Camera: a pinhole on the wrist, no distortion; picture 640 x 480 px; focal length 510.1 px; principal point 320.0 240.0 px. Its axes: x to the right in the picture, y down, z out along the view. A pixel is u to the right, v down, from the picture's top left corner.
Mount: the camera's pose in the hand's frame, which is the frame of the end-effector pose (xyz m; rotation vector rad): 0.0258 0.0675 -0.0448 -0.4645 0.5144 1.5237
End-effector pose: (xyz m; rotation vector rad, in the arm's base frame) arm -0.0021 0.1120 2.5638 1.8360 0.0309 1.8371
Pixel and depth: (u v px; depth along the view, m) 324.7 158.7 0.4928
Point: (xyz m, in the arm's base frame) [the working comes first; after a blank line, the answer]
In the camera's frame: 0.0045 -0.0785 0.4928

0.2069 -0.2728 2.8346
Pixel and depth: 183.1 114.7 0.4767
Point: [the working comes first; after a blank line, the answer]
In the camera's frame: -0.1279 -0.1171 0.4767

0.3097 -0.1794 2.8318
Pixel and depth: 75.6 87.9 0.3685
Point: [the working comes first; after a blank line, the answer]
In the camera's frame: -0.1766 -0.1099 0.3685

0.2898 -0.0744 2.7798
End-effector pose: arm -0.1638 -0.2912 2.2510 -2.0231 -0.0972 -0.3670
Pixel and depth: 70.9 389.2 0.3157
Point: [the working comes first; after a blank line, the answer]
In the camera's frame: -0.1542 0.0923 0.3157

-0.1219 -0.0774 1.9974
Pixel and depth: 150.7 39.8 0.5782
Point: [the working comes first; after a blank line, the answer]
In the camera's frame: -0.1919 -0.2269 0.5782

0.2647 0.0341 1.8956
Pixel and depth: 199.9 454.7 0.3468
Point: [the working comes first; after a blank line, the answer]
In the camera's frame: -0.0817 0.1460 0.3468

-0.1592 -0.1220 1.9217
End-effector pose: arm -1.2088 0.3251 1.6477 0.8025 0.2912 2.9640
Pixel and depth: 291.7 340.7 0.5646
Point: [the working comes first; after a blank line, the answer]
In the camera's frame: -0.0313 0.1115 0.5646

-0.9311 0.0252 2.0546
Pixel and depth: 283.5 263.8 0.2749
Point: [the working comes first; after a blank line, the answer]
In the camera's frame: -0.0197 0.0128 0.2749

-1.1320 0.1508 1.8605
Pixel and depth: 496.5 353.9 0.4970
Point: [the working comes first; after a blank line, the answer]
In the camera's frame: 0.1720 0.1110 0.4970

-1.0152 -0.1272 1.9297
